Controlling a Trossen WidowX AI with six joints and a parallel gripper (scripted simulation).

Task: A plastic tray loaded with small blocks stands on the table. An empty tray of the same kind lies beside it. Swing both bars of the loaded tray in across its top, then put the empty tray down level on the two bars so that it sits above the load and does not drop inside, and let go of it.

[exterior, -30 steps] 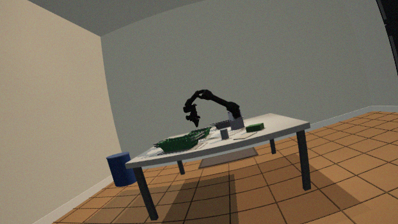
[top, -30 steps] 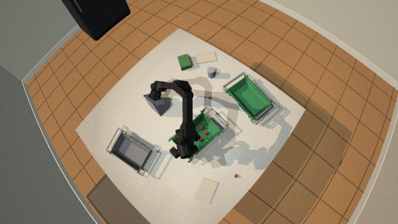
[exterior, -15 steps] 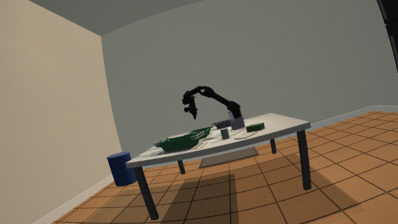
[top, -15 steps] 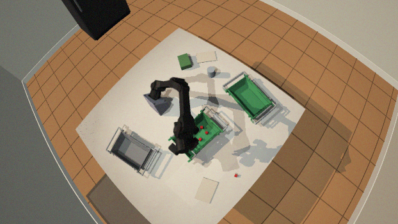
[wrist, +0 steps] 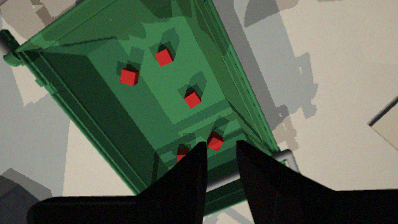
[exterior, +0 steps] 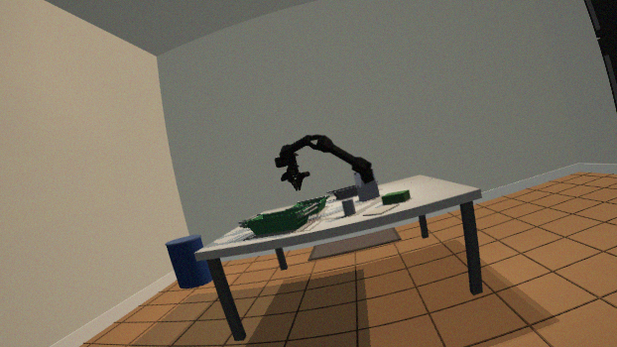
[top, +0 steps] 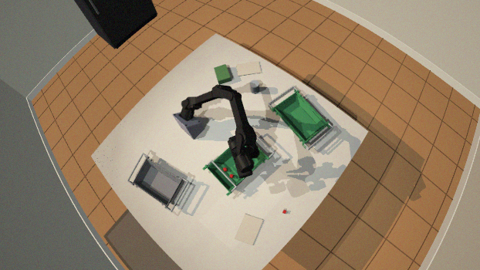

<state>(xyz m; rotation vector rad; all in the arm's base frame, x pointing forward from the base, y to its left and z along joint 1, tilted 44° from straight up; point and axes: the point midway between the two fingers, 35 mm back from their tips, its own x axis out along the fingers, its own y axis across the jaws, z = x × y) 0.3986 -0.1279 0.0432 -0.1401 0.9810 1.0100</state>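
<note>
Now: the grey tray 360 mm behind my gripper tip, 330 mm to the right of it and 100 mm below it. The rest, counted from my gripper tip: green block: 460 mm behind, 450 mm to the left, 120 mm below; grey cylinder: 220 mm behind, 460 mm to the left, 110 mm below; red block: 300 mm ahead, 80 mm to the right, 130 mm below.
</note>
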